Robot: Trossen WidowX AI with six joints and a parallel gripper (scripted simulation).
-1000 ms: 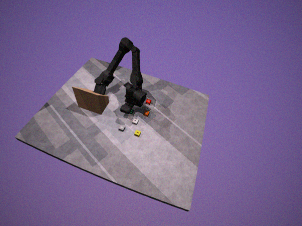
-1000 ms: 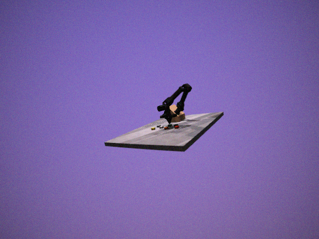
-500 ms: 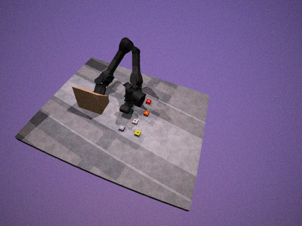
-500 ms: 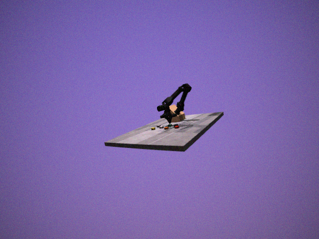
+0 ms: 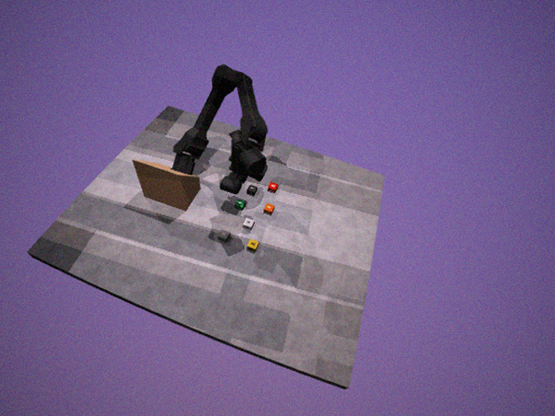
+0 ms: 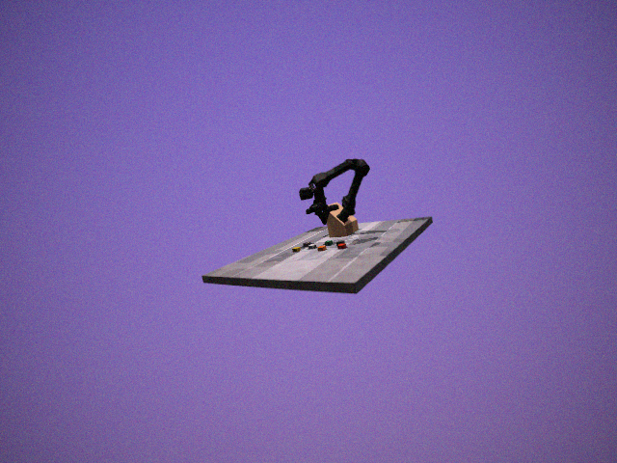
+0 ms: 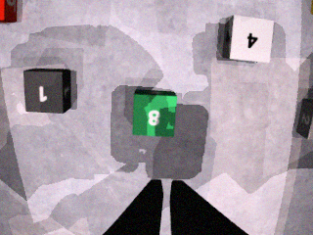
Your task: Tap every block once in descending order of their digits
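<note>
Right now my gripper tip is 130 mm to the right of the red block, 100 mm short of it and 100 mm above it. Round my gripper tip: white block: 100 mm below, 70 mm to the right, 60 mm ahead; then green block: 100 mm below; then black block: 100 mm below, 90 mm to the left, 30 mm ahead.
</note>
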